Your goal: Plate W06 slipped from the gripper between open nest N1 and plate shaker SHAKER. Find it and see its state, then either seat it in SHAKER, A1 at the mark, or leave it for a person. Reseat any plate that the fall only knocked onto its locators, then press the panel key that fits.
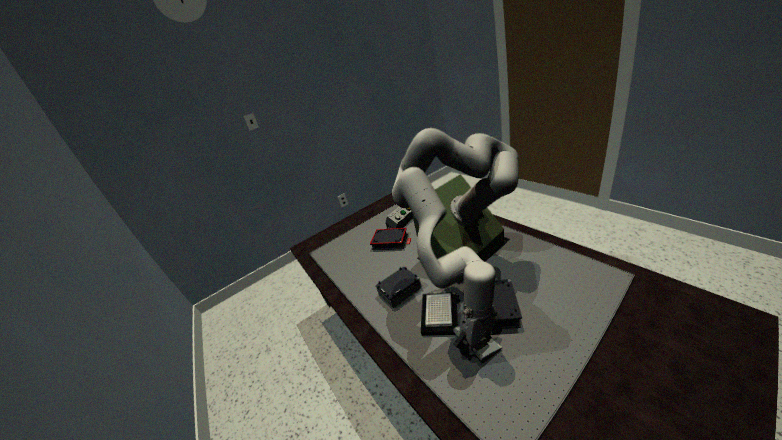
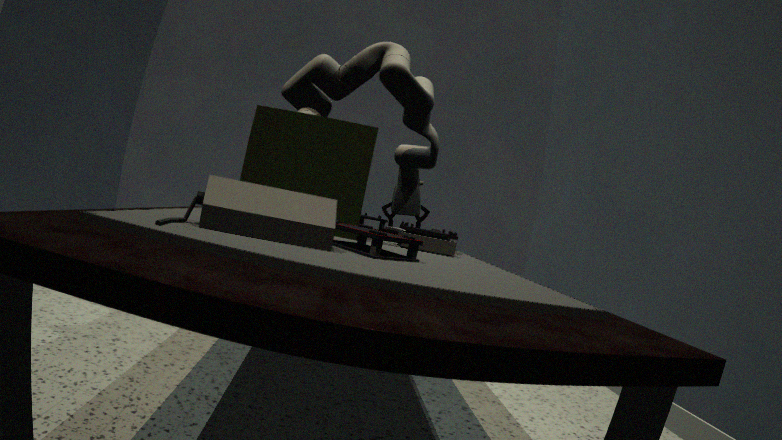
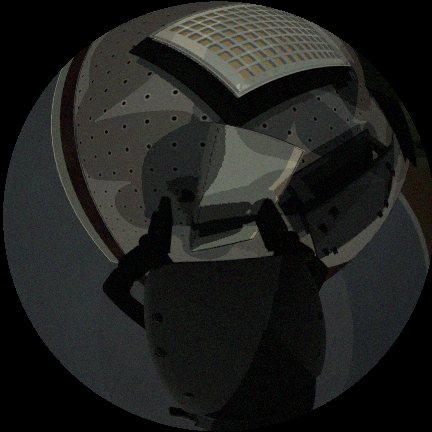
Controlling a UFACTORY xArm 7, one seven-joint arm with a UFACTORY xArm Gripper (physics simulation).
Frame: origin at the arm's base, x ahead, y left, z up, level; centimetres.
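Seen in the pictures: gripper, between the fingertips: (image 1: pixel 475 345) (image 3: pixel 217 208); arm's base, origin of its link: (image 1: pixel 463 210) (image 2: pixel 295 155).
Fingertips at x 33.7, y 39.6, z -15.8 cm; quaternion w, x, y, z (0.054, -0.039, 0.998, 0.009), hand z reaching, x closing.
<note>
Offsets run from my fingertips to a thing's middle. "spot": to the spot under its first point.
A pale plate, apparently W06 {dx -1.9, dy -1.3, dz -0.2 cm} (image 1: pixel 489 350) (image 3: pixel 245 167), lies on the perforated mat, turned askew beside a black nest. Its upper face looks smooth, with no wells showing; its label and exact tilt cannot be read. My gripper (image 2: pixel 405 223) (image 3: pixel 217 208) is open and empty, pointing down, its fingers spread over the near part of the plate. A gridded plate {dx +0.2, dy -17.2, dz +1.2 cm} (image 1: pixel 439 309) (image 3: pixel 255 42) sits in the black nest {spot: dx +4.3, dy -10.7, dz +0.0 cm} (image 3: pixel 185 77). A dark device with small posts {dx -16.0, dy -6.0, dz +0.9 cm} (image 1: pixel 506 306) (image 3: pixel 350 200) is right beside the loose plate. Which units are N1 and SHAKER cannot be read.
Another dark unit with corner posts {spot: dx +5.5, dy -34.5, dz +3.2 cm} (image 1: pixel 398 285) stands left of the nest. Farther back are a red-rimmed stand (image 1: pixel 388 236) (image 2: pixel 382 234) and a key panel {dx -25.9, dy -81.0, dz +1.9 cm} (image 1: pixel 398 216) with a green key. The arm stands on a green block (image 1: pixel 459 188) (image 2: pixel 308 153).
</note>
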